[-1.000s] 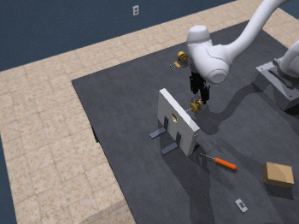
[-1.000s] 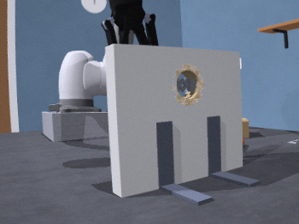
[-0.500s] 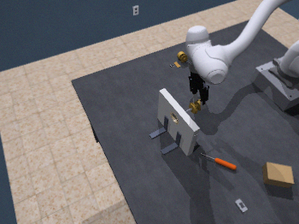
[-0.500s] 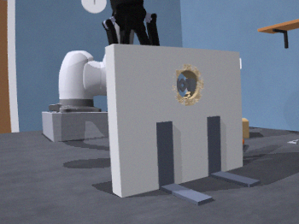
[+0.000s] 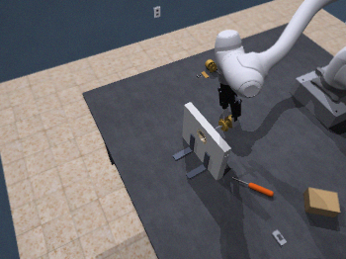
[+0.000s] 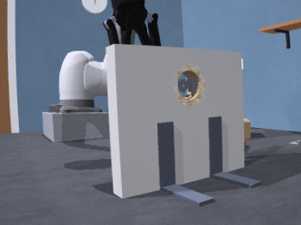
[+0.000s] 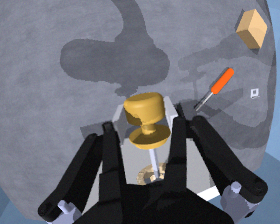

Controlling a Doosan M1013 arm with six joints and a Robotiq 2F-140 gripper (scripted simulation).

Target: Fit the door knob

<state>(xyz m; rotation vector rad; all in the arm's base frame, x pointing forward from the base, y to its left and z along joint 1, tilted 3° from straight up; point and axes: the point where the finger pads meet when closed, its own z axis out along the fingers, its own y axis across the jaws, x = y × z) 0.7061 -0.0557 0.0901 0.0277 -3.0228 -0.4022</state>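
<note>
The white wooden panel is 15 cm ahead of my hand, 6 cm below it and 1 cm to the left of it. Also, from my hand: brass piece (48 cm to the right, 21 cm below, 21 cm behind); orange-handled screwdriver (26 cm to the left, 20 cm below, 4 cm ahead); cardboard box (48 cm to the left, 18 cm below, 16 cm behind).
</note>
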